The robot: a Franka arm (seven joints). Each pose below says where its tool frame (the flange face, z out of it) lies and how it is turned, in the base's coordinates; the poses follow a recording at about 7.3 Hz.
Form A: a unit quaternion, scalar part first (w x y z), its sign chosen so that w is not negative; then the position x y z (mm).
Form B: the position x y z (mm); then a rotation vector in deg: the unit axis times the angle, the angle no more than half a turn. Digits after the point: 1 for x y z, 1 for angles.
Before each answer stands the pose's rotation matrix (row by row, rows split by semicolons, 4 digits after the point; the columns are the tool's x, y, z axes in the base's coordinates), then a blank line. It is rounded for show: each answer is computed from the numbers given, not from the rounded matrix.
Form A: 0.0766 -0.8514 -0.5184 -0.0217 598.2 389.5 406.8
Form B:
0.4616 0.8861 -0.0425; 0.8794 -0.4508 0.1529; 0.1164 -0.1079 -0.9873

598.2 389.5 406.8 -146.2 -89.0 -3.7
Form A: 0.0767 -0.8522 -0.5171 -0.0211 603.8 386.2 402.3
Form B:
0.4643 0.8846 -0.0434; 0.8781 -0.4534 0.1526; 0.1153 -0.1089 -0.9873

603.8 386.2 402.3 -146.3 -88.8 -3.6
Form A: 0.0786 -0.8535 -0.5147 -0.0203 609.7 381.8 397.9
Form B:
0.4693 0.8818 -0.0463; 0.8754 -0.4578 0.1551; 0.1156 -0.1133 -0.9868

609.7 381.8 397.9 -146.4 -88.3 -3.5
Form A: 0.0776 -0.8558 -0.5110 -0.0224 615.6 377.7 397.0
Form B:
0.4768 0.8781 -0.0410; 0.8711 -0.4657 0.1557; 0.1176 -0.1099 -0.9870

615.6 377.7 397.0 -146.9 -87.7 -3.8
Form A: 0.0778 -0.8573 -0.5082 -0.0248 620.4 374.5 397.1
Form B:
0.4822 0.8753 -0.0366; 0.8676 -0.4713 0.1586; 0.1216 -0.1082 -0.9867

620.4 374.5 397.1 -147.1 -87.2 -4.3
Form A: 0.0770 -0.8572 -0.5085 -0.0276 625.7 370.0 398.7
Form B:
0.4814 0.8760 -0.0310; 0.8675 -0.4710 0.1601; 0.1256 -0.1039 -0.9866

625.7 370.0 398.7 -147.2 -87.3 -4.7
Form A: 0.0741 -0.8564 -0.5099 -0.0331 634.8 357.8 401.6
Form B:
0.4778 0.8783 -0.0189; 0.8684 -0.4690 0.1607; 0.1323 -0.0932 -0.9868

634.8 357.8 401.6 -147.3 -87.7 -5.7
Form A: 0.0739 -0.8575 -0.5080 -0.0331 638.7 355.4 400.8
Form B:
0.4816 0.8762 -0.0183; 0.8664 -0.4729 0.1604; 0.1319 -0.0931 -0.9869

638.7 355.4 400.8 -147.5 -87.4 -5.7
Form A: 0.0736 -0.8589 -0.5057 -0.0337 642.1 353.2 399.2
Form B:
0.4863 0.8737 -0.0165; 0.8637 -0.4777 0.1605; 0.1323 -0.0923 -0.9869

642.1 353.2 399.2 -147.8 -87.0 -5.8
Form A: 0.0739 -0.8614 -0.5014 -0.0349 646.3 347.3 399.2
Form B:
0.4948 0.8689 -0.0140; 0.8586 -0.4863 0.1623; 0.1342 -0.0923 -0.9866

646.3 347.3 399.2 -148.1 -86.2 -6.0
